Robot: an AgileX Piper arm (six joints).
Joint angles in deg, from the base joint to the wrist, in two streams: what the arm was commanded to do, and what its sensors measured. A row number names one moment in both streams.
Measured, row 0:
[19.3, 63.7, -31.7, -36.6, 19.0, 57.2]
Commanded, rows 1 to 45:
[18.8, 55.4, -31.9, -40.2, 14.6, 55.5]
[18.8, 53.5, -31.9, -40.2, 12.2, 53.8]
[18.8, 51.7, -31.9, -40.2, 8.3, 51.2]
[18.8, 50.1, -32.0, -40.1, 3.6, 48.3]
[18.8, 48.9, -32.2, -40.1, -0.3, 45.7]
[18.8, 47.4, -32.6, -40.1, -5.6, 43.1]
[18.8, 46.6, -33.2, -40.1, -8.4, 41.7]
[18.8, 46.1, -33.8, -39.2, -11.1, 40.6]
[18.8, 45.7, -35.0, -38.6, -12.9, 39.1]
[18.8, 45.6, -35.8, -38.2, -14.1, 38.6]
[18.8, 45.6, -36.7, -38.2, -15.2, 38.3]
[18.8, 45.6, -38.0, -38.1, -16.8, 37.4]
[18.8, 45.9, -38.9, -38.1, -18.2, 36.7]
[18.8, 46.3, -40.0, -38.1, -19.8, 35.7]
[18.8, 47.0, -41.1, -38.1, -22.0, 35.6]
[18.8, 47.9, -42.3, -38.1, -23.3, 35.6]
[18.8, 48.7, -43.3, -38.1, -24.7, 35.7]
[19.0, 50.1, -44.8, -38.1, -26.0, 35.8]
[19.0, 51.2, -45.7, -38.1, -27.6, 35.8]
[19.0, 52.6, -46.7, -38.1, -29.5, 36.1]
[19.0, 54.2, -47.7, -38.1, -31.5, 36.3]
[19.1, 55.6, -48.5, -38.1, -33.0, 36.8]
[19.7, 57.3, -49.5, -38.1, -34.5, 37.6]
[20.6, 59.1, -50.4, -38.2, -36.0, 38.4]
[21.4, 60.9, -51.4, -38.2, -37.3, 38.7]
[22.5, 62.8, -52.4, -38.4, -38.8, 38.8]
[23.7, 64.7, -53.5, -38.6, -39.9, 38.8]
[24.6, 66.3, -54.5, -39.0, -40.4, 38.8]
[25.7, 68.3, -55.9, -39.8, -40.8, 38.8]
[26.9, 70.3, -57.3, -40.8, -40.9, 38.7]
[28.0, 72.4, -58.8, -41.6, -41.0, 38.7]
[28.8, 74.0, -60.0, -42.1, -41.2, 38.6]
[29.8, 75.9, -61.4, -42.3, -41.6, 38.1]
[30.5, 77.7, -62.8, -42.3, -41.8, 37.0]
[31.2, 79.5, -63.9, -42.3, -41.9, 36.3]
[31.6, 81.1, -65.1, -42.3, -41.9, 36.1]
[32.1, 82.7, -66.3, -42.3, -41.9, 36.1]
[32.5, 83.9, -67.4, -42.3, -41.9, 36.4]
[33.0, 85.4, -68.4, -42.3, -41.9, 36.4]
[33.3, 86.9, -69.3, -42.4, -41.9, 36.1]
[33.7, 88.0, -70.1, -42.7, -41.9, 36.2]
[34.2, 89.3, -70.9, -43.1, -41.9, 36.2]
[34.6, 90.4, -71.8, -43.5, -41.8, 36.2]
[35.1, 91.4, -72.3, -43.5, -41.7, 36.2]
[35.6, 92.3, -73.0, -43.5, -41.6, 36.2]
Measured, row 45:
[33.9, 89.8, -69.7, -44.7, -37.8, 36.6]
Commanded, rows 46 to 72:
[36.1, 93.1, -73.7, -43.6, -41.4, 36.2]
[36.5, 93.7, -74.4, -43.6, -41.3, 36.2]
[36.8, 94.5, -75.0, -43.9, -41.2, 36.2]
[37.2, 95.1, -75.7, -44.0, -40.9, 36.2]
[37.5, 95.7, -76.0, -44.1, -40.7, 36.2]
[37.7, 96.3, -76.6, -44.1, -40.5, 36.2]
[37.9, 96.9, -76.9, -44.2, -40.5, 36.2]
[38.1, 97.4, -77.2, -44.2, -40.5, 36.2]
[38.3, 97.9, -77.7, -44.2, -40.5, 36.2]
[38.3, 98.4, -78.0, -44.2, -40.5, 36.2]
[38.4, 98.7, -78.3, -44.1, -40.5, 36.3]
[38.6, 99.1, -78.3, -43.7, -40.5, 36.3]
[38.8, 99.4, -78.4, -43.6, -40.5, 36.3]
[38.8, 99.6, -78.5, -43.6, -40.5, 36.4]
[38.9, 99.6, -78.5, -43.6, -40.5, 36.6]
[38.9, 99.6, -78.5, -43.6, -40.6, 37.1]
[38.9, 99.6, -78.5, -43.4, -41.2, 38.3]
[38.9, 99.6, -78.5, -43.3, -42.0, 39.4]
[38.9, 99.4, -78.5, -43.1, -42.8, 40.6]
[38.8, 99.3, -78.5, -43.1, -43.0, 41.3]
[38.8, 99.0, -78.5, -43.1, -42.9, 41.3]
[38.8, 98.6, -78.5, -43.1, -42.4, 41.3]
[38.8, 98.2, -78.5, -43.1, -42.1, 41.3]
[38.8, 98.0, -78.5, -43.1, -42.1, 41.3]
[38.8, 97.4, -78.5, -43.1, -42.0, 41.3]
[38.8, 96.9, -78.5, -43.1, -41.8, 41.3]
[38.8, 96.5, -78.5, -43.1, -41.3, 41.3]
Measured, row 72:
[38.9, 99.7, -77.4, -46.3, -37.7, 40.9]
